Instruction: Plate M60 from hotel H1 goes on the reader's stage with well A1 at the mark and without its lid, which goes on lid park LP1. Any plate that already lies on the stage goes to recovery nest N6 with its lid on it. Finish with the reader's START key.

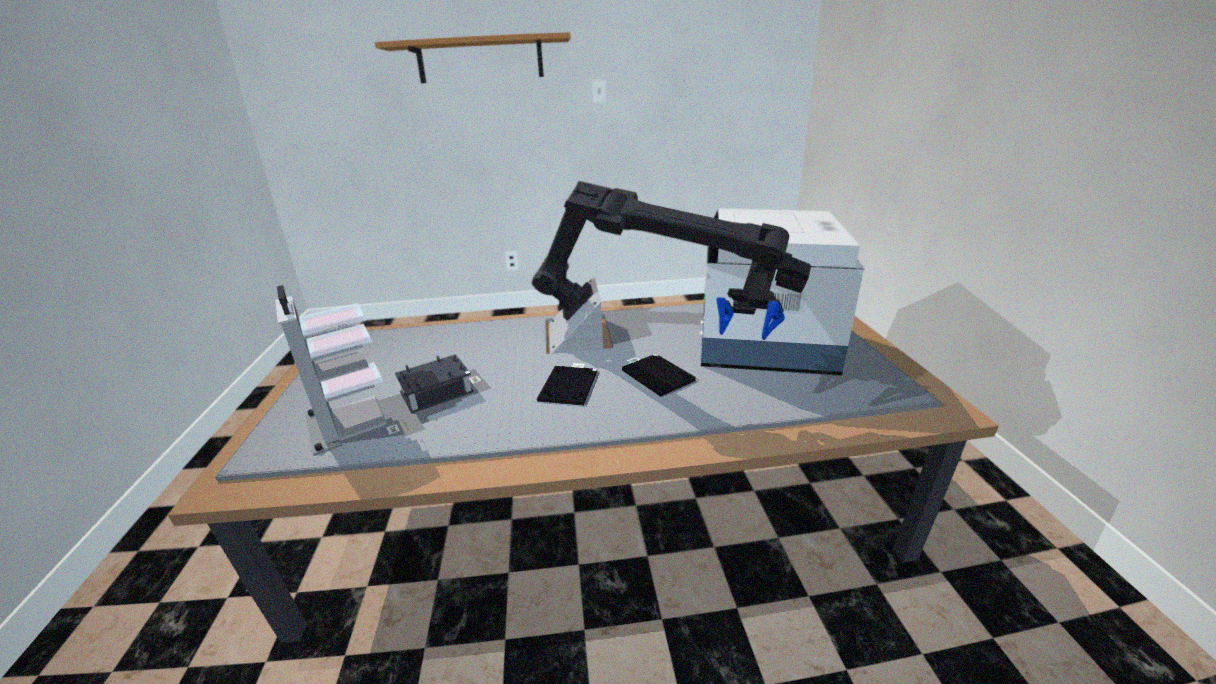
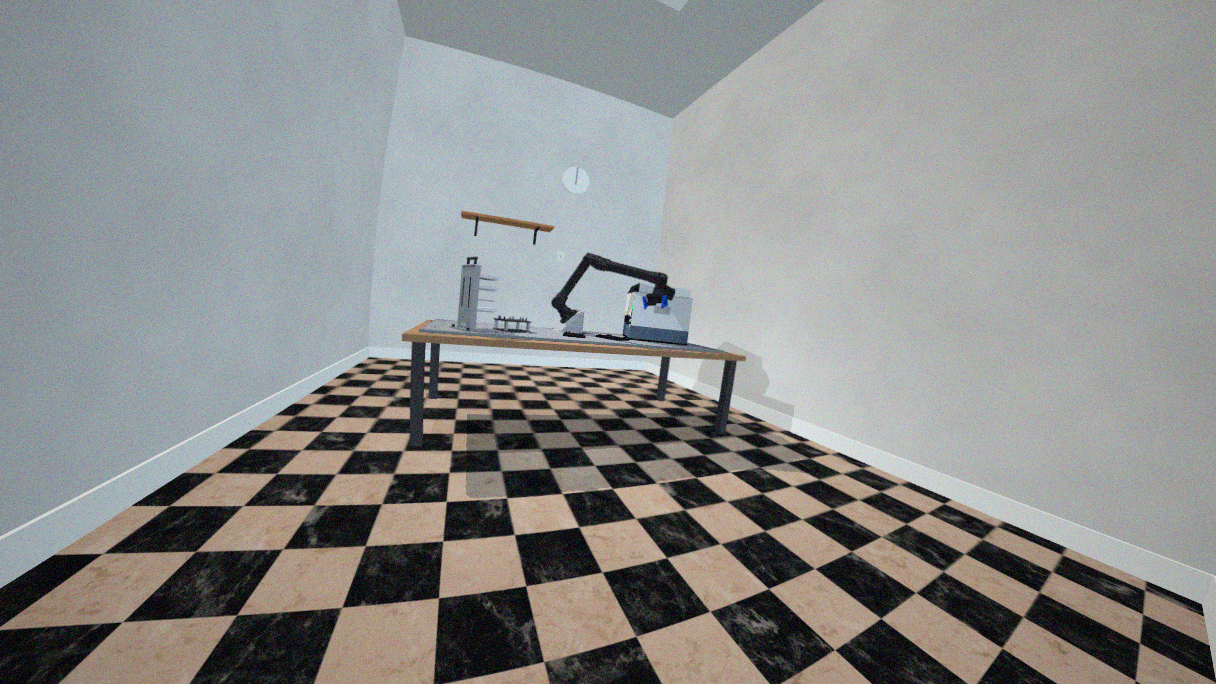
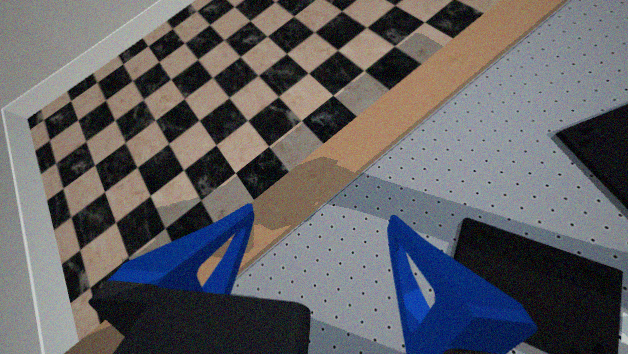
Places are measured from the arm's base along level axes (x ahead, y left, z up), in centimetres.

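Pixels of known places: gripper, between the fingertips: [image 1: 741, 336] [image 2: 653, 308] [image 3: 319, 215]; arm's base, origin of its link: [image 1: 579, 302] [image 2: 569, 317].
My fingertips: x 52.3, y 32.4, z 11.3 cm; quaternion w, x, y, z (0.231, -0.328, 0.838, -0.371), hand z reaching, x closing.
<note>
For each thing: its top centre in the pictures, then the offset to it from my fingertips.
- blue reader, centre of its top: [image 1: 777, 224] [image 2: 658, 287] dy +21.4, dx -33.6, dz +15.0 cm
- upper plate, centre of its top: [image 1: 331, 315] dy -89.2, dx -12.8, dz +7.0 cm
- second plate, centre of its top: [image 1: 337, 337] dy -89.2, dx -12.8, dz +1.7 cm
- lower plate, centre of its top: [image 1: 350, 377] dy -89.2, dx -12.8, dz -8.9 cm
- black fixture with upright pins, centre of its top: [image 1: 430, 367] [image 2: 513, 316] dy -72.5, dx -21.3, dz -12.8 cm
My gripper [image 1: 744, 333] [image 2: 654, 303] [image 3: 319, 215] is open and empty, its blue fingers in front of the white and blue reader [image 1: 816, 306] [image 2: 671, 323] at the right of the table. The reader's stage and START key do not show. The hotel [image 1: 307, 374] [image 2: 469, 293] stands at the left, with an upper plate [image 1: 333, 319], a second plate [image 1: 340, 341] just below it and a lower plate [image 1: 352, 381], all pale pink. Their labels are unreadable. Two flat black pads, one left [image 1: 568, 385] [image 3: 600, 150] and one right [image 1: 659, 374] [image 3: 550, 275], lie mid-table. I cannot tell which places are LP1 and N6.
A black fixture with upright pins [image 1: 435, 382] [image 2: 511, 323] stands between the hotel and the pads. The arm's base [image 1: 578, 327] is behind the pads. The table's wooden front edge [image 1: 595, 459] [image 3: 400, 110] runs along the perforated grey board. A wall shelf [image 1: 472, 40] hangs behind.
</note>
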